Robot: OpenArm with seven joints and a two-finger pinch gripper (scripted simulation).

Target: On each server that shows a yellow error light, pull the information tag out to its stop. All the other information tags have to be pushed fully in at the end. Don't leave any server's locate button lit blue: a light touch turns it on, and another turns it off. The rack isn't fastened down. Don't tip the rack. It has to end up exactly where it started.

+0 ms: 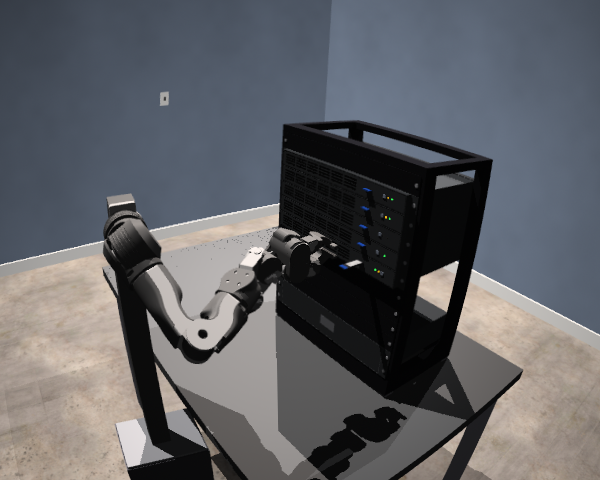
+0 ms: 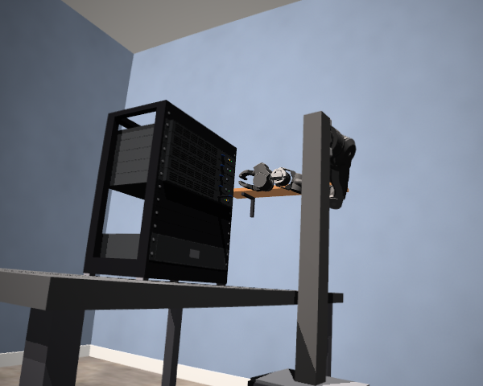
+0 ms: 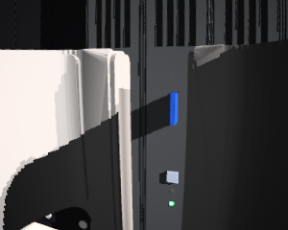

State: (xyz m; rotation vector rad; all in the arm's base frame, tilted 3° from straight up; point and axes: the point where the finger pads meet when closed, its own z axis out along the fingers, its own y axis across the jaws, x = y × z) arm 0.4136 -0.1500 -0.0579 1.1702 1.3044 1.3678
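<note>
My hand is 14 cm short of the blue information tag, 2 cm to the right of it and 7 cm below it. Round my hand: base plate 41 cm behind, 18 cm to the left, 65 cm below.
</note>
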